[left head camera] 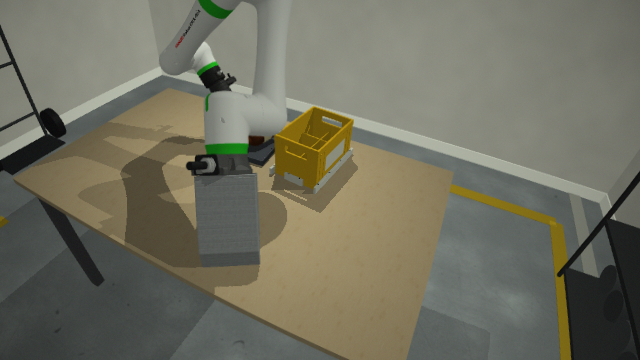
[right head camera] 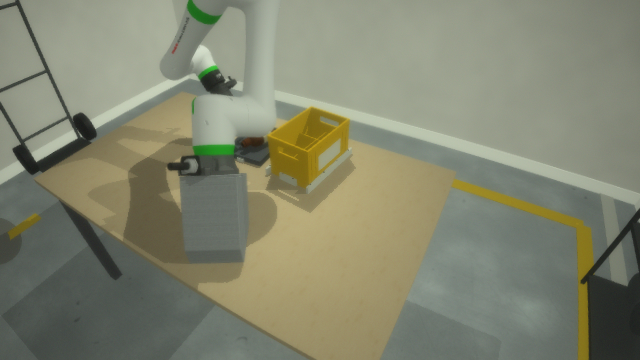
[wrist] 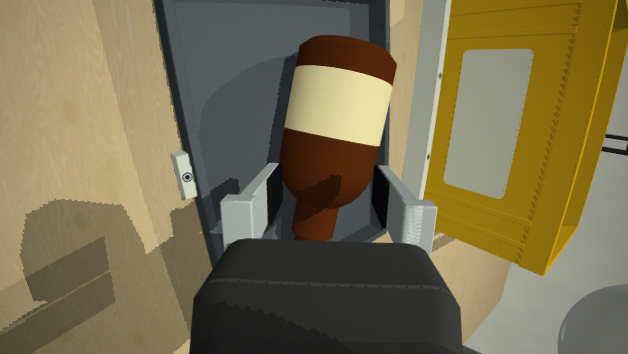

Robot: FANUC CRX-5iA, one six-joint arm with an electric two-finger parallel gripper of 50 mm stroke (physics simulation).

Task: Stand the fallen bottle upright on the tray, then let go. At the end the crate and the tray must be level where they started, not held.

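Places are measured from the arm's base along level axes (x right, y ahead, z up), in millimetres.
Where they show: gripper, fingertip midpoint: (wrist: 327,183); arm's base, origin of the base link: (left head camera: 228,174) (right head camera: 215,174).
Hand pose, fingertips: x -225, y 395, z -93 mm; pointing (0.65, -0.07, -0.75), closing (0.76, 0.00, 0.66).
Things, the pixels of their top centre, and the offset from my fingertips. "*": a spot on its surface instead. Level surfaces: height alone.
- brown bottle, middle of its top: (wrist: 364,161) (left head camera: 256,129) (right head camera: 255,130) dx +46, dy +2, dz -15 mm
- dark grey tray, middle of its top: (wrist: 314,146) (left head camera: 256,139) (right head camera: 257,140) dx +45, dy +3, dz -68 mm
- yellow crate, middle of its top: (wrist: 597,135) (left head camera: 315,126) (right head camera: 309,126) dx +318, dy +10, dz +81 mm
- pale rail, middle of its top: (wrist: 434,117) dx +217, dy +16, dz -64 mm
- small white block, surface spot: (wrist: 184,175) * dx -57, dy -5, dz -78 mm
- wooden table, its level: dz -94 mm
A brown bottle (wrist: 332,107) (right head camera: 254,142) with a cream label lies on its side in the dark grey tray (wrist: 225,30) (right head camera: 255,160). In the wrist view its neck points towards the gripper. In the left head view a small brown part of the bottle (left head camera: 256,140) shows beside the arm. My gripper (wrist: 327,183) is open and empty; its fingers stand on either side of the bottle's shoulder and neck. How far above the bottle they are I cannot tell exactly. The arm hides the fingertips in both head views. The yellow crate (left head camera: 298,167) (right head camera: 290,162) (wrist: 550,150) stands level beside the tray.
A pale rail (wrist: 430,100) runs between tray and crate. A small white block (wrist: 184,175) sits at the tray's other side. The robot's grey base block (left head camera: 228,220) (right head camera: 213,217) stands on the wooden table (left head camera: 350,250) (right head camera: 340,250) in front of the tray. The arm's lower joints are close beside the tray.
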